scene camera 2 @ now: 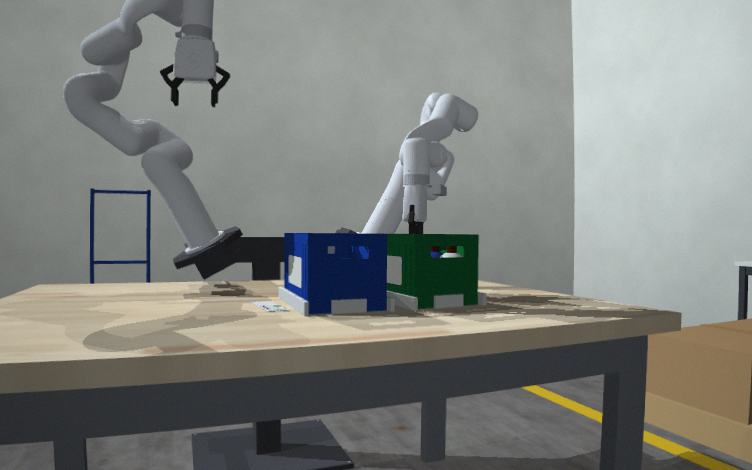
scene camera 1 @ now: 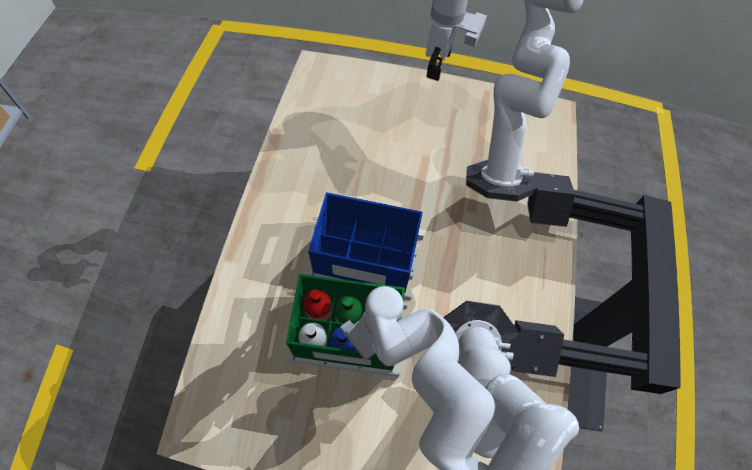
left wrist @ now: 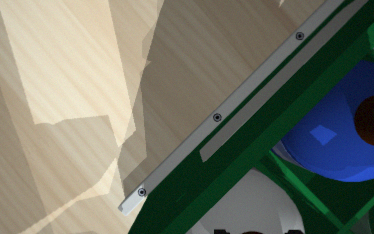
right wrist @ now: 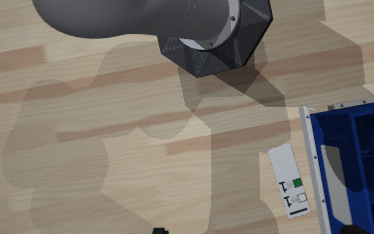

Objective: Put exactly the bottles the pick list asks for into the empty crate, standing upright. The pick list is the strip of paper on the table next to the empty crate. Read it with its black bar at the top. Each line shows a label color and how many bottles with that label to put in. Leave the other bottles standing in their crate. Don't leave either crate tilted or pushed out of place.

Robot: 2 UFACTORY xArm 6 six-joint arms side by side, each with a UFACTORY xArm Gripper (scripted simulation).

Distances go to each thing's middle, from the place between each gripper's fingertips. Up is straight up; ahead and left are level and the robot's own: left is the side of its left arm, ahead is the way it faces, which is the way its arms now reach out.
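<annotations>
Blue crate (scene camera 1: 358, 240): 42 cm below my right hand, 33 cm to the left of it and 10 cm ahead of it. Measured from the same right hand, the green crate (scene camera 2: 411, 271) is 57 cm to the left, 42 cm below and 9 cm ahead, and the red bottle (scene camera 1: 317, 304) is 53 cm to the left, 41 cm below and 18 cm ahead. My right gripper (scene camera 2: 194, 105) is 50 cm above the pick list (right wrist: 282, 159), 17 cm to the right of the list and 10 cm short of it.
Relative to my left hand, the pick list is 430 mm to the right, 160 mm below and 100 mm ahead; the blue crate is 270 mm to the right, 100 mm ahead and 70 mm below; the red bottle is 190 mm ahead, 70 mm to the right and 70 mm below; the green crate is 90 mm ahead, 70 mm below and 30 mm to the right.
</annotations>
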